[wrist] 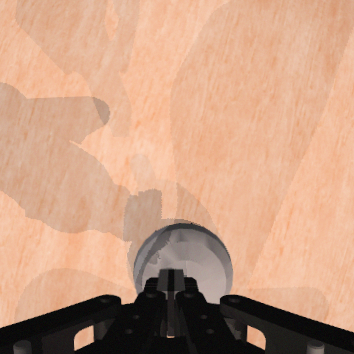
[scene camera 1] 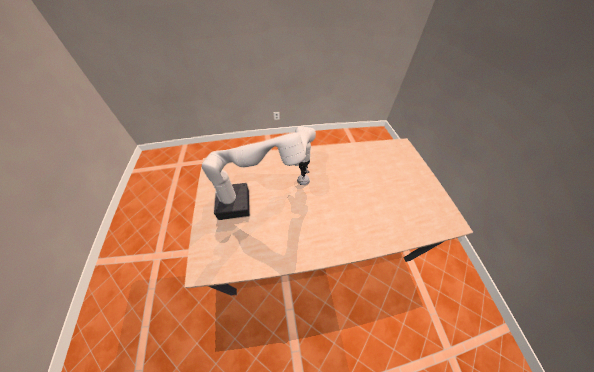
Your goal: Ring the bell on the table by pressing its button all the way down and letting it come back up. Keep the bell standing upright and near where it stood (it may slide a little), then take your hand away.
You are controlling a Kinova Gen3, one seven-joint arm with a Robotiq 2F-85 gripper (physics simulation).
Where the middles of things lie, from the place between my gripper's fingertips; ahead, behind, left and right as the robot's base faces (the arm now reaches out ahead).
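Relative to the bell [wrist: 199,252], my gripper is 10 mm short of it, 10 mm to the right of it and 40 mm above it.
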